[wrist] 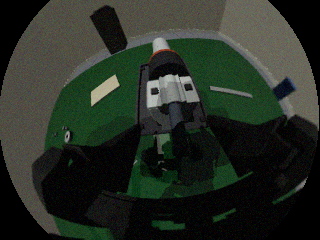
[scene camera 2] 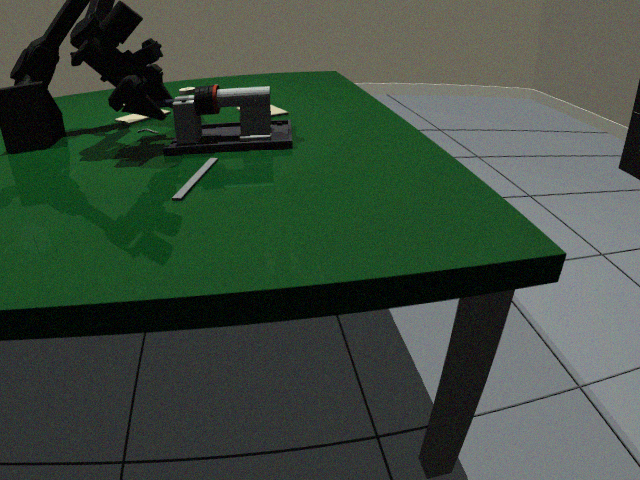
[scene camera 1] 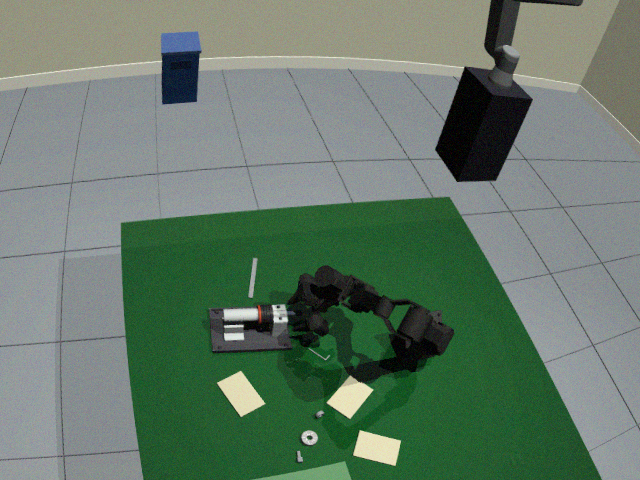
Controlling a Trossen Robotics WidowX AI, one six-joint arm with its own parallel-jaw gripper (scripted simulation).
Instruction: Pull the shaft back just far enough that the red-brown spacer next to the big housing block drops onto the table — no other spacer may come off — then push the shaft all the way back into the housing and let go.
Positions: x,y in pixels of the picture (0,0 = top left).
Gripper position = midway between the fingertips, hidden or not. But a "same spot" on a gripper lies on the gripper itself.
My gripper shows in the wrist view, in scene camera 2 and in scene camera 1 (pixel 289 317). The same spot on my gripper: (wrist: pixel 248 146) is (scene camera 2: pixel 138 98).
